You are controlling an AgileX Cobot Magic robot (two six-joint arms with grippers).
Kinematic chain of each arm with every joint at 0, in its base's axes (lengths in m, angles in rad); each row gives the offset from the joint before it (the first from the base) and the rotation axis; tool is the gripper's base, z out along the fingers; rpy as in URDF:
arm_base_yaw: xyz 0 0 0.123 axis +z
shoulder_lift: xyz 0 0 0 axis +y
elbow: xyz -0.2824 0 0.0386 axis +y
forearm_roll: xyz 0.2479 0 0.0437 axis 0.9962 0 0.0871
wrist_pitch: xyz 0 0 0 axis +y
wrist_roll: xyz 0.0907 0 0.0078 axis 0.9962 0 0.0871
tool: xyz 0 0 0 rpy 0 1.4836 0
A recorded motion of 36 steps. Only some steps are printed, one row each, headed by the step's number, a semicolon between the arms.
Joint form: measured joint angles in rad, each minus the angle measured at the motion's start. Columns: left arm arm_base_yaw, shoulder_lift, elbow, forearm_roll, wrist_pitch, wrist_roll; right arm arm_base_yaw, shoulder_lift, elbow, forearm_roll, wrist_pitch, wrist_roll.
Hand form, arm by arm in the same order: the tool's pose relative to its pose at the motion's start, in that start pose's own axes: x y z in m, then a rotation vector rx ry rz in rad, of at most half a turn. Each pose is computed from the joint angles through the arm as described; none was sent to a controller.
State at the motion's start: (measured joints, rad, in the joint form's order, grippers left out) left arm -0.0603 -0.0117 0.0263 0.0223 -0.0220 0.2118; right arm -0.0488 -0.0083 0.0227 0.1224 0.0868 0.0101
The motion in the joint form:
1: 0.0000 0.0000 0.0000 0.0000 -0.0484 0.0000; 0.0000 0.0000 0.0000 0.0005 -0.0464 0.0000
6: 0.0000 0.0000 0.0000 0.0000 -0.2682 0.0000; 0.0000 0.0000 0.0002 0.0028 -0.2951 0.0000
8: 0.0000 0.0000 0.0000 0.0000 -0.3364 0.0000; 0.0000 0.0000 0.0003 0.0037 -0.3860 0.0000
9: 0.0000 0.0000 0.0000 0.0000 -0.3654 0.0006; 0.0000 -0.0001 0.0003 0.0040 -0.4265 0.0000
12: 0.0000 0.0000 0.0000 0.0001 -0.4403 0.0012; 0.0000 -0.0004 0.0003 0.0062 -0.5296 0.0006
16: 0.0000 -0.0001 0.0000 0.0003 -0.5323 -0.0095; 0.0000 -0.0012 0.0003 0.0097 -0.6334 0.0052
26: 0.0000 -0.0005 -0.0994 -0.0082 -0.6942 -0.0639; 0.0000 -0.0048 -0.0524 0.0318 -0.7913 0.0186
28: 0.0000 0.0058 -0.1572 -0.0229 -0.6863 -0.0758; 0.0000 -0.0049 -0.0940 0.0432 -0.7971 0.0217
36: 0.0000 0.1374 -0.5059 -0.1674 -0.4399 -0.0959; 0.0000 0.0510 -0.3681 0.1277 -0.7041 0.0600
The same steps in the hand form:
1: -0.0043 0.0009 -0.0001 -0.0102 -0.0473 0.0000; -0.0042 0.0000 -0.0001 -0.0005 -0.0464 0.0005
6: -0.0236 0.0051 -0.0032 -0.0564 -0.2622 0.0000; -0.0264 0.0002 -0.0039 -0.0028 -0.2949 0.0028
8: -0.0294 0.0063 -0.0051 -0.0707 -0.3289 0.0000; -0.0342 0.0002 -0.0066 -0.0035 -0.3857 0.0037
9: -0.0318 0.0068 -0.0060 -0.0769 -0.3572 0.0006; -0.0376 0.0002 -0.0081 -0.0038 -0.4263 0.0040
12: -0.0379 0.0082 -0.0086 -0.0928 -0.4304 0.0013; -0.0459 0.0002 -0.0124 -0.0044 -0.5297 0.0068
16: -0.0452 0.0097 -0.0125 -0.1094 -0.5210 -0.0090; -0.0539 0.0001 -0.0177 -0.0059 -0.6343 0.0147
26: -0.0875 0.0200 -0.0301 -0.1468 -0.7806 -0.0677; -0.0809 0.0010 -0.0338 -0.0142 -0.8478 0.0512
28: -0.1041 0.0249 -0.0350 -0.1548 -0.8236 -0.0927; -0.0937 0.0020 -0.0396 -0.0190 -0.8947 0.0672
36: -0.1858 0.0503 -0.0396 -0.1497 -0.7947 -0.2604; -0.1660 0.0086 -0.0667 -0.0652 -1.0138 0.1979

